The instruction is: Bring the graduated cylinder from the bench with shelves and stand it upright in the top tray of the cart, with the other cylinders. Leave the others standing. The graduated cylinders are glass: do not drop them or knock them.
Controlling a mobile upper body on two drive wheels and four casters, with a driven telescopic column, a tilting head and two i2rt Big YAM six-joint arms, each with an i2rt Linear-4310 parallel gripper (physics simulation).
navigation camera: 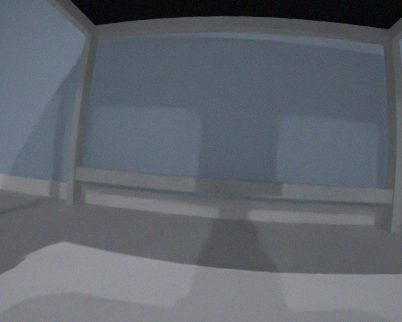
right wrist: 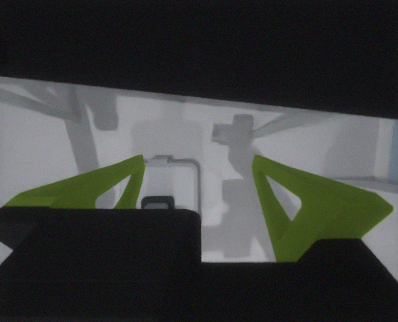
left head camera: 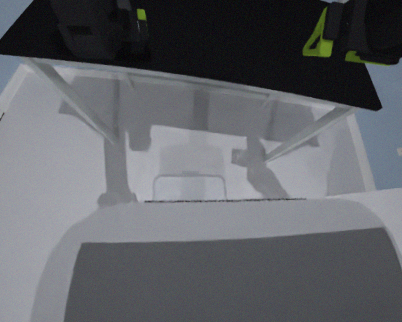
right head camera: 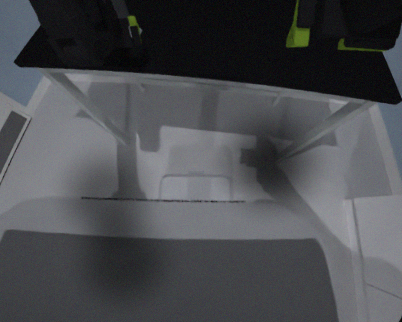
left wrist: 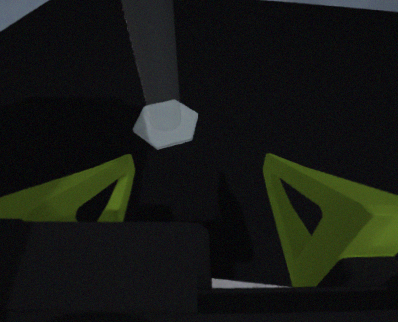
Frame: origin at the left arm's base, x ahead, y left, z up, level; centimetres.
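Seen in the pictures: left gripper, fingertip midpoint: [right head camera: 124,27] [left wrist: 198,161]; right gripper, fingertip midpoint: [right wrist: 198,161] [left head camera: 325,54] [right head camera: 313,44].
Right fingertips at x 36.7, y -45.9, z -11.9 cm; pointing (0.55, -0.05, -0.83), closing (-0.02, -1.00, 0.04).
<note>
A point is followed by its place in that frame.
The clear graduated cylinder [left wrist: 161,60] {x 73.7, y 3.1, z -23.4 cm} stands upright by its pale six-sided base on the black bench top [left head camera: 225,45] {x 69.4, y -33.6, z -34.0 cm} [right head camera: 215,40] {x 71.1, y -30.8, z -34.0 cm} [left wrist: 300,90] {x 84.3, y -18.8, z -34.0 cm}. In the left wrist view it is left of centre, beyond the fingertips and apart from them. My left gripper [left wrist: 198,161] {x 62.7, y -0.5, z -24.5 cm} is open with nothing between its green fingers; its arm hides most of the cylinder in both head views. My right gripper [right wrist: 198,161] {x 36.7, y -45.9, z -11.9 cm} [left head camera: 342,54] [right head camera: 327,42] is open and empty near the bench's front edge, at the right of the head views. The cart and the other cylinders do not show.
Pale bench legs [left head camera: 75,102] {x 65.2, y 43.9, z -68.0 cm} [right head camera: 90,107] {x 66.4, y 43.8, z -70.1 cm} [navigation camera: 81,115] {x 129.6, y 37.0, z -83.2 cm} and a low crossbar [navigation camera: 240,188] {x 121.1, y -36.4, z -110.5 cm} stand below the top. The robot's own base with a dark grey panel [left head camera: 225,280] [right head camera: 165,280] is in front of the bench. A white block [right head camera: 380,225] {x -3.5, y -147.9, z -94.2 cm} is at the right edge.
</note>
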